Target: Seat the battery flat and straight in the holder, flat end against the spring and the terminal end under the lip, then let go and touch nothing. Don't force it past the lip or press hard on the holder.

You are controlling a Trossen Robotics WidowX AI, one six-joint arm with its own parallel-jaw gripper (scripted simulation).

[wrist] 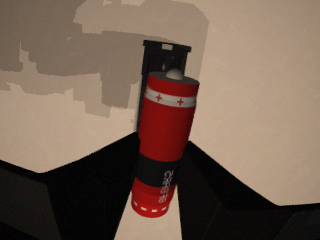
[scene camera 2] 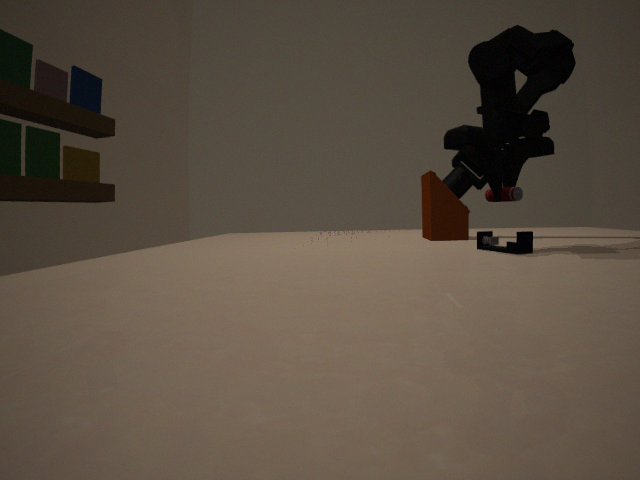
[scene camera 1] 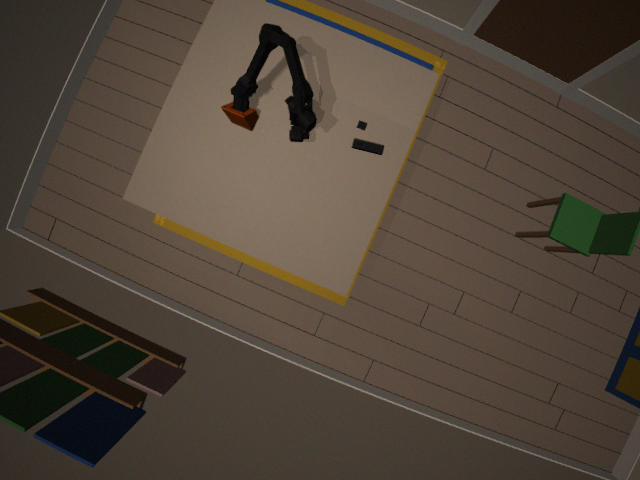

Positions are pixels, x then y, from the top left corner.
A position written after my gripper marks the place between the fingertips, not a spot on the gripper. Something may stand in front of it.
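A battery [wrist: 169, 104] is what I am holding, and it is my gripper [scene camera 2: 503, 198] that has hold of it.
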